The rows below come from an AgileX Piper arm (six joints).
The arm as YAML. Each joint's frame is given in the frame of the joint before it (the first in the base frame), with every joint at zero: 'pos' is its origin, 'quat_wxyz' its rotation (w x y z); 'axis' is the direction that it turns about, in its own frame. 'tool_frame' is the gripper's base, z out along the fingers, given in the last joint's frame.
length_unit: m
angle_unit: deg
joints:
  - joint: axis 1
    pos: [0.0, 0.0, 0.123]
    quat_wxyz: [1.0, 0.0, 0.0, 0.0]
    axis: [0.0, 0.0, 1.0]
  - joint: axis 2
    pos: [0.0, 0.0, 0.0]
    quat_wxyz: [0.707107, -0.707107, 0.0, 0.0]
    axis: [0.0, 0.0, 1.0]
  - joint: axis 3
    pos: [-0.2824, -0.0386, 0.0]
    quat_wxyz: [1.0, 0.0, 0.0, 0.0]
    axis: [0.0, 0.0, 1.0]
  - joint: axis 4
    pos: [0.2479, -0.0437, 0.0]
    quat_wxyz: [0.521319, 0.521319, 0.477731, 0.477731]
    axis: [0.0, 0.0, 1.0]
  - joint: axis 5
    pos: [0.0, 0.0, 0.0]
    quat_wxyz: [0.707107, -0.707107, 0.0, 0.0]
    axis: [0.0, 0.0, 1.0]
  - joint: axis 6
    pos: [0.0, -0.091, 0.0]
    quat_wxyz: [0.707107, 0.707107, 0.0, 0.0]
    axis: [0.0, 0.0, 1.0]
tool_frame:
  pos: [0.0, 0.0, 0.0]
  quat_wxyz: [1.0, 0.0, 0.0, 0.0]
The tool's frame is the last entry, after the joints.
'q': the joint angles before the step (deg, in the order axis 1, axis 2, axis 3, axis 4, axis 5, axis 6). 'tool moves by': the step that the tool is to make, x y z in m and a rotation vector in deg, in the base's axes. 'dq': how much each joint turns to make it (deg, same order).
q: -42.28, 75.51, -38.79, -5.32, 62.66, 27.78
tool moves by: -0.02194, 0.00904, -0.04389, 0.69, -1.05, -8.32
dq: -3.71, 1.42, 10.64, 1.24, -12.05, 4.66
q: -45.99, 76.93, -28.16, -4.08, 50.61, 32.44
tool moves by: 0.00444, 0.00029, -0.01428, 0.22, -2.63, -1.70
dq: 0.00, 2.68, 1.82, 2.64, -6.18, 0.01
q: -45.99, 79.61, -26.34, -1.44, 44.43, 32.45
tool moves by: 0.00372, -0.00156, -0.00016, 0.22, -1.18, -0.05
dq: 0.00, 0.58, -0.51, 1.43, -0.74, -1.01
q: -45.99, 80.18, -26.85, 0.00, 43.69, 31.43
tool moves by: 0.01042, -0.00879, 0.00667, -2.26, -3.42, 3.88
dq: -0.01, 0.25, -2.28, 1.33, -1.93, -4.88
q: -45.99, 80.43, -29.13, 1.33, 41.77, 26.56
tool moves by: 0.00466, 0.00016, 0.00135, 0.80, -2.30, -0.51
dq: 0.00, 0.10, -0.44, 3.34, -0.61, -1.93
